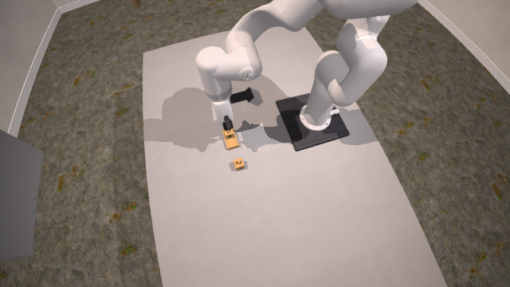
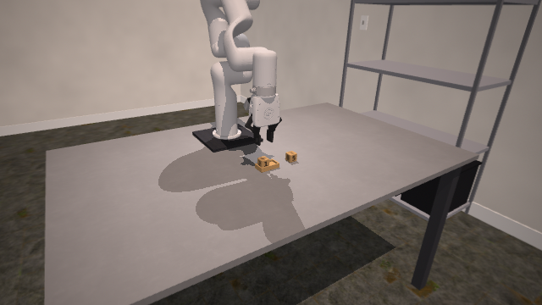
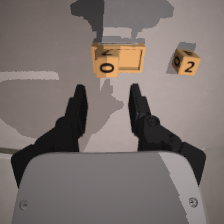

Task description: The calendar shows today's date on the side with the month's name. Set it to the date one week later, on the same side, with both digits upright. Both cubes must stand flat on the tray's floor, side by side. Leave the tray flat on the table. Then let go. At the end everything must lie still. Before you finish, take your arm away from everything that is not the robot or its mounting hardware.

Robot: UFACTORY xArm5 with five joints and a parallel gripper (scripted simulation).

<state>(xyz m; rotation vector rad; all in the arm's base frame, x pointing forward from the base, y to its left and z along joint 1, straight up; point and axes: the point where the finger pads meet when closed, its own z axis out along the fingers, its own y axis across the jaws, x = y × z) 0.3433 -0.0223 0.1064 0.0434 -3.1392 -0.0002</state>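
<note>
Right now the wooden calendar tray is 20 mm to the left of my hand and 110 mm below it.
</note>
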